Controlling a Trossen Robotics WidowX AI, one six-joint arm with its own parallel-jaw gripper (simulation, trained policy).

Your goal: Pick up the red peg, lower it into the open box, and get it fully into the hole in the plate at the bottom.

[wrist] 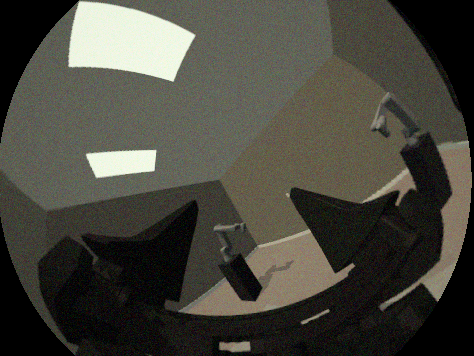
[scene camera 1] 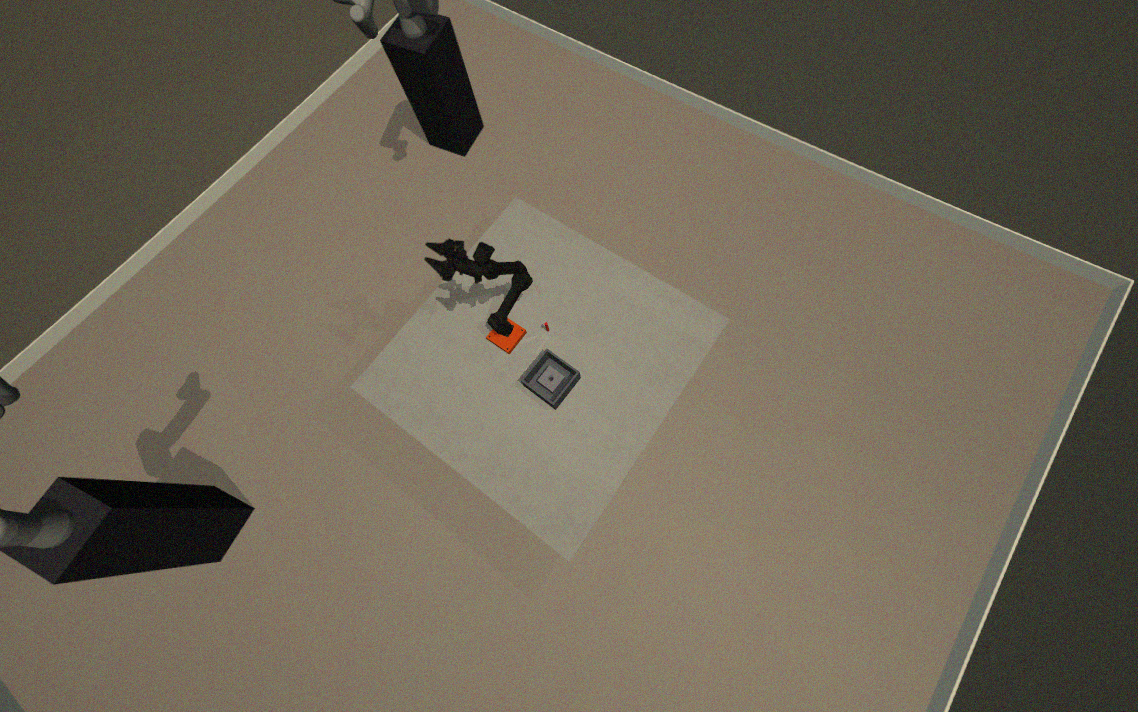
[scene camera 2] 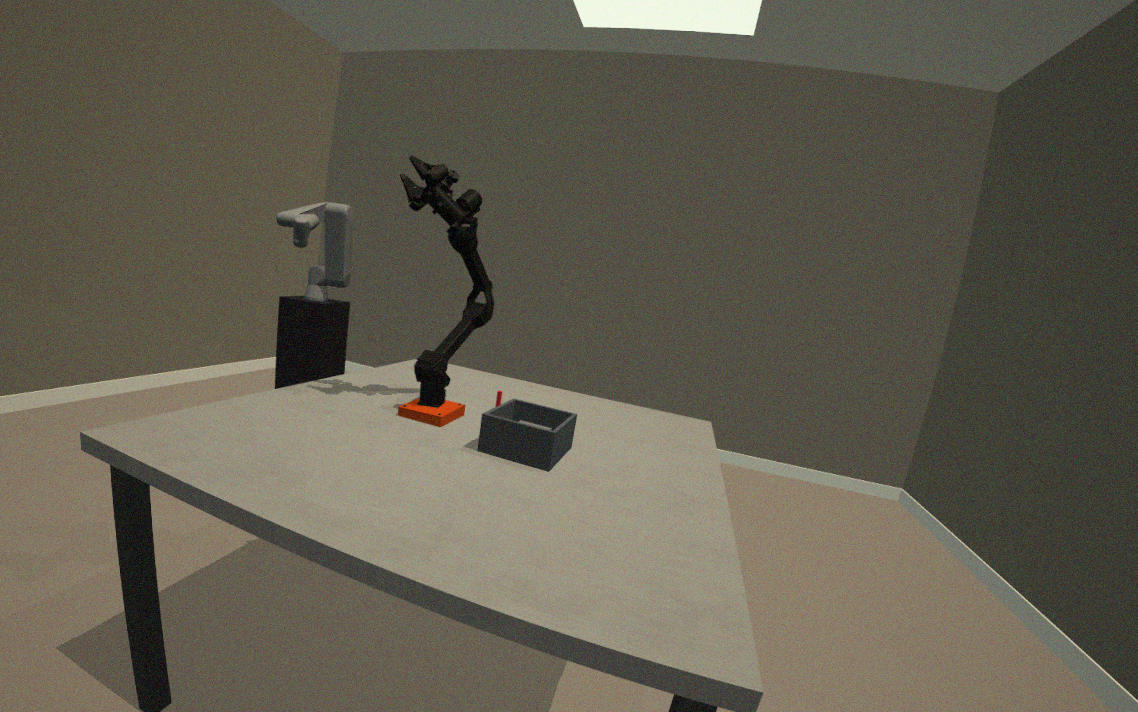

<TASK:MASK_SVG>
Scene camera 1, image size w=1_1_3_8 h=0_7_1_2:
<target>my gripper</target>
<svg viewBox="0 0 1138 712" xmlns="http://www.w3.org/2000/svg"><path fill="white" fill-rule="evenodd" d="M425 243L427 248L447 258L446 261L424 258L440 277L443 276L444 281L451 281L456 271L460 272L460 275L467 274L471 260L468 259L467 251L464 250L464 241L449 239L444 243Z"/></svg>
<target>dark grey box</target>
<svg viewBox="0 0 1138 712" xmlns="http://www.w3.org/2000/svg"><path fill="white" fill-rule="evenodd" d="M546 348L520 381L528 390L556 410L580 380L581 376L578 370ZM549 365L565 376L566 379L554 395L537 381Z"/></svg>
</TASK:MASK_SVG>
